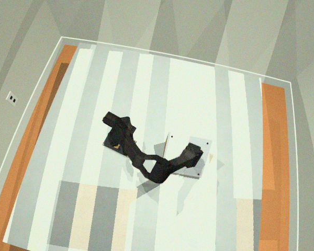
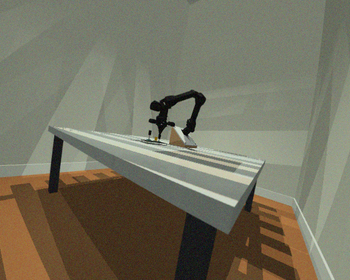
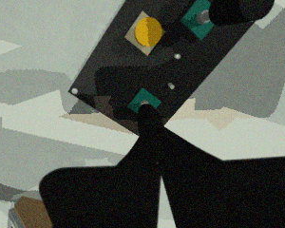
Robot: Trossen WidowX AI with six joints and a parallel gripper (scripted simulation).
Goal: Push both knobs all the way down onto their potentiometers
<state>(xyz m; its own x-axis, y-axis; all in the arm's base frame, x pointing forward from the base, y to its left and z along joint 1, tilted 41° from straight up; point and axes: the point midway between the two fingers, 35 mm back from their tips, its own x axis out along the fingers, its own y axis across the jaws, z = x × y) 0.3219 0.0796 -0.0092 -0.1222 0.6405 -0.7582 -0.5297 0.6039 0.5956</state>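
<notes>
Right now the teal potentiometer is 90 mm ahead of my gripper tip and 20 mm below it.
</notes>
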